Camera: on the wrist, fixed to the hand. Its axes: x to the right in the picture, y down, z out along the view.
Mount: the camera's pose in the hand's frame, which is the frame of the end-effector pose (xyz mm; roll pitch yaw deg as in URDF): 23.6 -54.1 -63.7 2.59 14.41 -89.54
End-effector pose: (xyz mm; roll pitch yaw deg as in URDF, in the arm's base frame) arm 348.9 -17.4 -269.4 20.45 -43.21 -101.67
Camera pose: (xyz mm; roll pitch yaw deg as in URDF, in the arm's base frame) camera 306.7 -81.2 -310.5 51.47 24.28 -165.85
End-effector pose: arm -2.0 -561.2 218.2 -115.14 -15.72 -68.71
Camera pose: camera -33.5 -575.8 297.8 126.69 -71.41 75.55
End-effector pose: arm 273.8 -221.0 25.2 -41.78 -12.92 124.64
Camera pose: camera 327.4 -152.9 19.3 16.74 -26.73 28.52
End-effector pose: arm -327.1 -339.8 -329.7 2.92 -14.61 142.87
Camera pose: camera -328.0 -275.4 -388.0 17.88 16.64 57.82
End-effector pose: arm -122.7 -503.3 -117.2 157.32 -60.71 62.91
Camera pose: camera -198.8 -488.5 -78.1 121.50 3.65 145.47
